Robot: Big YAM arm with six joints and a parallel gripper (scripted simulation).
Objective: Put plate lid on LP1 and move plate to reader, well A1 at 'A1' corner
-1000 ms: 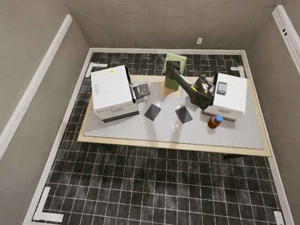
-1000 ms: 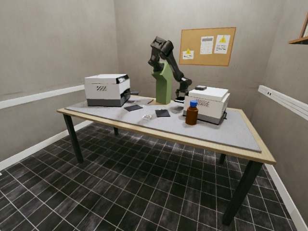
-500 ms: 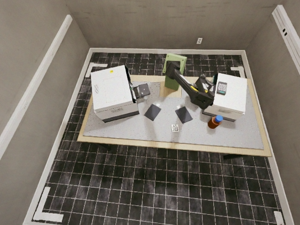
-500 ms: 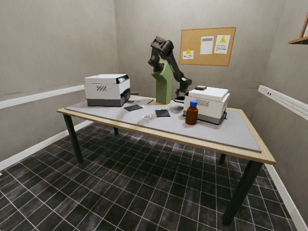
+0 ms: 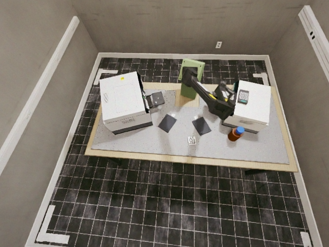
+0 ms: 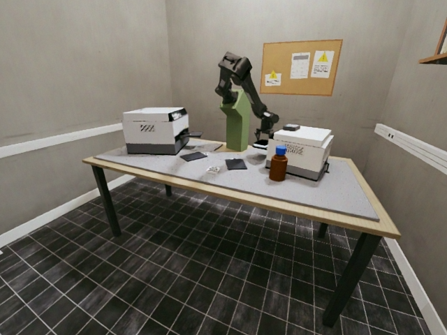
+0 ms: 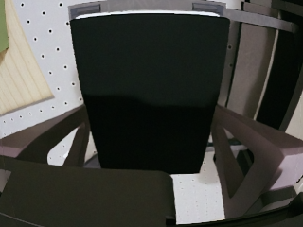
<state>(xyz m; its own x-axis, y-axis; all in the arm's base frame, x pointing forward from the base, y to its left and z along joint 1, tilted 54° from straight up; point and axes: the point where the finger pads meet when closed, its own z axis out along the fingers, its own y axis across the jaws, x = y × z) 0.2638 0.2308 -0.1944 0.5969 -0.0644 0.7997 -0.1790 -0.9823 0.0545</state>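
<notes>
The white well plate is 2 cm below my hand. Also, from my hand: brown capped bottle (32 cm ahead, 14 cm to the left); dark flat lid (right at my hand).
</notes>
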